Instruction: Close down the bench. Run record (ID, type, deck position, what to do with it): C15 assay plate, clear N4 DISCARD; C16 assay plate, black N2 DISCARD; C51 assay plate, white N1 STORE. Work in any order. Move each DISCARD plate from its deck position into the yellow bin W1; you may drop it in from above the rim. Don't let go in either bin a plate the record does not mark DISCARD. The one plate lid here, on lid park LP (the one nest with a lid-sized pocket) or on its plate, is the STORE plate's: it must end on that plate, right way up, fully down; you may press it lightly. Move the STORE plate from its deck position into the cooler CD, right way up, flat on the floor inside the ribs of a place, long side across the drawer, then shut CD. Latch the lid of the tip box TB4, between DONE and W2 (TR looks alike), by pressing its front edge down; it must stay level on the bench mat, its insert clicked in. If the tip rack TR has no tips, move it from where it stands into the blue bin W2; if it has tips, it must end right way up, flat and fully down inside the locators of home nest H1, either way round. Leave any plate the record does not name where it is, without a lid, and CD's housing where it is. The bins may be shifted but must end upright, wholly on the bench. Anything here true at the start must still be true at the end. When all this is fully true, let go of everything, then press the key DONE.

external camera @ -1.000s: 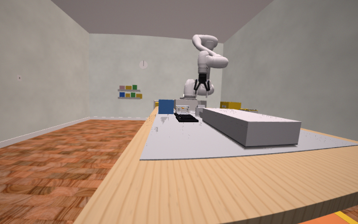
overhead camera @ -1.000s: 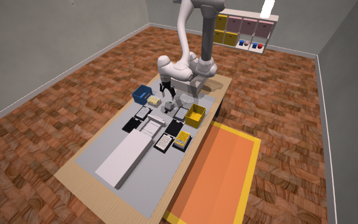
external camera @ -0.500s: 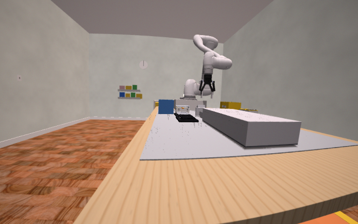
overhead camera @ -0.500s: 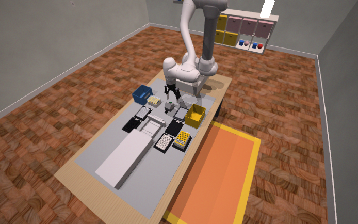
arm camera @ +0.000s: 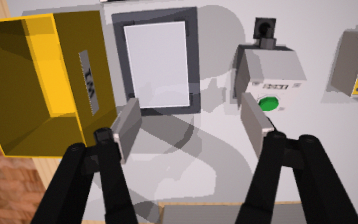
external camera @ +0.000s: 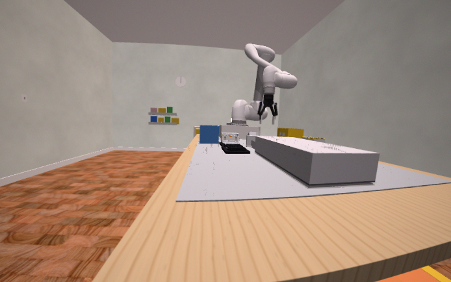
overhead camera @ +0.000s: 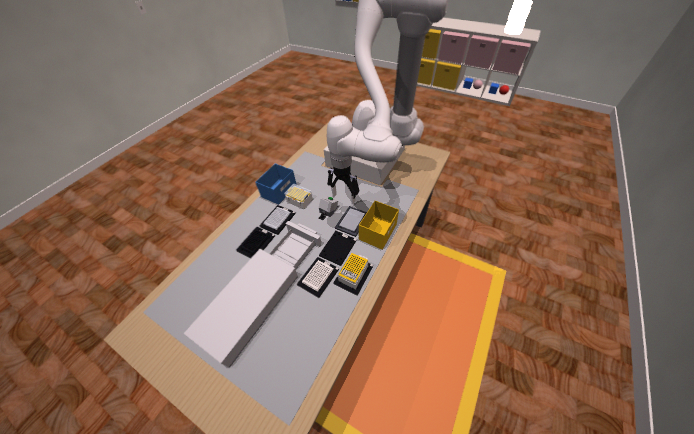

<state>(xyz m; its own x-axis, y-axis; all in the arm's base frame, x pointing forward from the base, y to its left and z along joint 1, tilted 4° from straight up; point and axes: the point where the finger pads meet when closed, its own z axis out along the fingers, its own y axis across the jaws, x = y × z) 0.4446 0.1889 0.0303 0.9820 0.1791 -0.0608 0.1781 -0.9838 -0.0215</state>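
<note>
Now: hand 15 cm above the plate lid and 5 cm to the right of it. Round my hand: grey lid park: 16 cm below, 5 cm to the left; then yellow bin W1: 19 cm to the left, 13 cm below, 2 cm behind; then done key: 11 cm to the right, 10 cm below, 2 cm behind.
</note>
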